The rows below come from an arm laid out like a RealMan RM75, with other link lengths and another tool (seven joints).
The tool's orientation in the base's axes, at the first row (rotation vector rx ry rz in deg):
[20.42, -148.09, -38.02]
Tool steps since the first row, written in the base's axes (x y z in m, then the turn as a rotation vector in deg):
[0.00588, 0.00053, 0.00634, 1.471, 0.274, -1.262]
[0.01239, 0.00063, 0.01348, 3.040, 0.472, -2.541]
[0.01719, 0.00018, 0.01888, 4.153, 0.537, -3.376]
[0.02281, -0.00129, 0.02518, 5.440, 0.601, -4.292]
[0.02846, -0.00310, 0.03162, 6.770, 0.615, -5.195]
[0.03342, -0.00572, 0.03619, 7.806, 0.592, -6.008]
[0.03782, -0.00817, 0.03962, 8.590, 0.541, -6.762]
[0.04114, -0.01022, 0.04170, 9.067, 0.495, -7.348]
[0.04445, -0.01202, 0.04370, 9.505, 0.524, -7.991]
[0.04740, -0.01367, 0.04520, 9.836, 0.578, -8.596]
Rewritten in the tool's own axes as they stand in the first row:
[-0.00303, 0.00288, -0.00759, -1.820, -0.605, 0.394]
[-0.00618, 0.00571, -0.01627, -3.704, -1.296, 0.724]
[-0.00827, 0.00742, -0.02299, -4.988, -1.814, 0.872]
[-0.01039, 0.00861, -0.03121, -6.452, -2.397, 1.000]
[-0.01238, 0.00957, -0.03968, -7.931, -3.022, 1.077]
[-0.01414, 0.00900, -0.04667, -9.111, -3.594, 1.210]
[-0.01589, 0.00806, -0.05244, -10.040, -4.125, 1.406]
[-0.01731, 0.00692, -0.05646, -10.646, -4.526, 1.620]
[-0.01885, 0.00596, -0.06033, -11.265, -4.886, 1.926]
[-0.02030, 0.00492, -0.06356, -11.785, -5.192, 2.264]

